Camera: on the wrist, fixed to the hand. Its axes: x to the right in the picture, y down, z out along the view.
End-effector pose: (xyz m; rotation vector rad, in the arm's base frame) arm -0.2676 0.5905 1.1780 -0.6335 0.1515 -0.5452
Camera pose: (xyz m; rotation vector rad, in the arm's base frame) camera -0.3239 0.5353 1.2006 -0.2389 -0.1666 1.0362
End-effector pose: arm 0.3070 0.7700 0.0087 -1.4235 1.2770 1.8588
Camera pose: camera 0.3869 0.7833 -0.0045 -0.5937 -2.0504 -2.1573
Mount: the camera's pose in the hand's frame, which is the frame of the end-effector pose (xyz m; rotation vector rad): -0.0181 -0.0752 -0.0274 0.3253 -0.7117 1.4451
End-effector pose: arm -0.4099 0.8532 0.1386 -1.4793 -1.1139 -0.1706
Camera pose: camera -0.4589 0.8076 0.1861 -1.7244 -0.2959 1.5388
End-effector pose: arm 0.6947 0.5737 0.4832 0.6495 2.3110 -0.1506
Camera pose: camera 0.6518 0.5090 0.5098 1.8676 0.7772 -0.0426
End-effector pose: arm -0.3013 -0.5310 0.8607 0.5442 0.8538 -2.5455
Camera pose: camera -0.3159 -0.4540 0.8851 0.1494 -0.2425 -1.2858
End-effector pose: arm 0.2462 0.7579 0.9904 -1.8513 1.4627 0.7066
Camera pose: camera 0.3156 0.7591 1.0341 0.0313 2.0150 1.4161
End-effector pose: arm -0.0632 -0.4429 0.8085 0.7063 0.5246 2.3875
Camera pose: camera -0.0352 -0.4034 0.7423 -1.6413 -0.0002 -1.7780
